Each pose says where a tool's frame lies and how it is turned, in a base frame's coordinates. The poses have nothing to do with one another.
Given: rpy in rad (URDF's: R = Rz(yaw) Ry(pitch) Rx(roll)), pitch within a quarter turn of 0, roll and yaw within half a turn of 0; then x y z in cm.
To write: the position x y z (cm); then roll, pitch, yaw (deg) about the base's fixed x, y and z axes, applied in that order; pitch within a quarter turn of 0, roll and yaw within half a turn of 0. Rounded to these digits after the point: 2 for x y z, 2 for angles.
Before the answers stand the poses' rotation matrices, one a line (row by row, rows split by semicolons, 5 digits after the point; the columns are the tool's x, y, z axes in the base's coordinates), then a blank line. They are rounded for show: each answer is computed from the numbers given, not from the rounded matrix.
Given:
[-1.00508 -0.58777 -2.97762 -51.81 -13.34 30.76]
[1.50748 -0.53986 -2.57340 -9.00 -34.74 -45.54]
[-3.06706 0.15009 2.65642 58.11 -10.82 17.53]
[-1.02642 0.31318 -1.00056 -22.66 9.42 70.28]
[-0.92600 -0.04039 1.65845 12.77 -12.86 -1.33]
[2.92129 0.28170 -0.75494 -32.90 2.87 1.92]
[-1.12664 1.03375 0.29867 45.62 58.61 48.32]
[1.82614 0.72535 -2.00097 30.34 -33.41 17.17]
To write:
-0.82102 -0.37434 0.43105; -0.13584 -0.60525 -0.78436; 0.55451 -0.70253 0.44607
-0.72300 0.46643 -0.50962; -0.46158 0.22271 0.85869; 0.51402 0.85606 0.05428
-0.87465 0.47492 0.09718; 0.46112 0.87695 -0.13541; -0.14953 -0.07363 -0.98601
0.51357 0.29367 0.80623; -0.80083 0.50142 0.32749; -0.30809 -0.81384 0.49269
-0.08747 -0.60155 -0.79403; 0.99535 -0.02047 -0.09414; 0.04038 -0.79857 0.60055
0.69961 -0.62444 -0.34731; -0.65824 -0.75234 0.02673; -0.27799 0.20991 -0.93737
0.48895 -0.86795 0.08716; 0.15054 0.18238 0.97164; -0.85922 -0.46196 0.21983
-0.31205 -0.49725 -0.80955; -0.68010 -0.47808 0.55580; -0.66340 0.72401 -0.18900

[-51.81 -13.34 30.76 -57.59 -33.68 -170.61]
[-9.00 -34.74 -45.54 86.37 -30.93 -147.44]
[58.11 -10.82 17.53 -175.73 8.60 152.20]
[-22.66 9.42 70.28 -58.81 17.94 -57.33]
[12.77 -12.86 -1.33 -53.06 -2.31 95.02]
[-32.90 2.87 1.92 167.38 16.14 -43.25]
[45.62 58.61 48.32 -64.55 59.23 17.11]
[30.34 -33.41 17.17 104.63 41.56 -114.65]

